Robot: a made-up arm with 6 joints. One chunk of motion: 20 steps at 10 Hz.
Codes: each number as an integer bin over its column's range. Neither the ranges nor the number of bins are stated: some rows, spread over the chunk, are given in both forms.
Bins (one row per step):
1: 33 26 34 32 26 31
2: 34 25 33 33 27 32
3: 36 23 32 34 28 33
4: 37 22 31 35 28 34
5: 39 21 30 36 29 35
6: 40 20 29 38 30 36
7: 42 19 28 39 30 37
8: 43 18 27 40 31 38
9: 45 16 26 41 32 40
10: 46 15 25 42 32 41
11: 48 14 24 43 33 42
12: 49 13 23 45 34 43
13: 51 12 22 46 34 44
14: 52 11 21 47 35 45
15: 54 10 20 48 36 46
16: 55 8 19 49 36 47
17: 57 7 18 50 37 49
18: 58 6 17 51 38 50
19: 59 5 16 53 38 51
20: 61 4 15 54 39 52
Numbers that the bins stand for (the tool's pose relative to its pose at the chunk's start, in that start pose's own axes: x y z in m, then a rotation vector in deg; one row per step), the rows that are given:
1: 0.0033 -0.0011 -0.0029 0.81 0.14 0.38
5: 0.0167 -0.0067 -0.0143 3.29 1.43 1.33
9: 0.0300 -0.0122 -0.0257 6.38 2.71 2.52
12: 0.0389 -0.0156 -0.0343 8.86 3.57 3.24
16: 0.0522 -0.0211 -0.0457 11.33 4.43 4.19
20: 0.0656 -0.0256 -0.0571 14.43 5.71 5.38
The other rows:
2: 0.0056 -0.0022 -0.0057 1.43 0.57 0.62
3: 0.0100 -0.0044 -0.0086 2.05 1.00 0.86
4: 0.0122 -0.0056 -0.0114 2.67 1.00 1.10
6: 0.0189 -0.0078 -0.0171 4.52 1.86 1.57
7: 0.0233 -0.0089 -0.0200 5.14 1.86 1.81
8: 0.0256 -0.0100 -0.0229 5.76 2.29 2.05
10: 0.0322 -0.0133 -0.0286 7.00 2.71 2.76
11: 0.0367 -0.0144 -0.0314 7.62 3.14 3.00
13: 0.0433 -0.0167 -0.0371 9.48 3.57 3.48
14: 0.0456 -0.0178 -0.0400 10.10 4.00 3.71
15: 0.0500 -0.0189 -0.0429 10.71 4.43 3.95
17: 0.0567 -0.0222 -0.0486 11.95 4.86 4.67
18: 0.0589 -0.0233 -0.0514 12.57 5.29 4.90
19: 0.0611 -0.0244 -0.0543 13.81 5.29 5.14

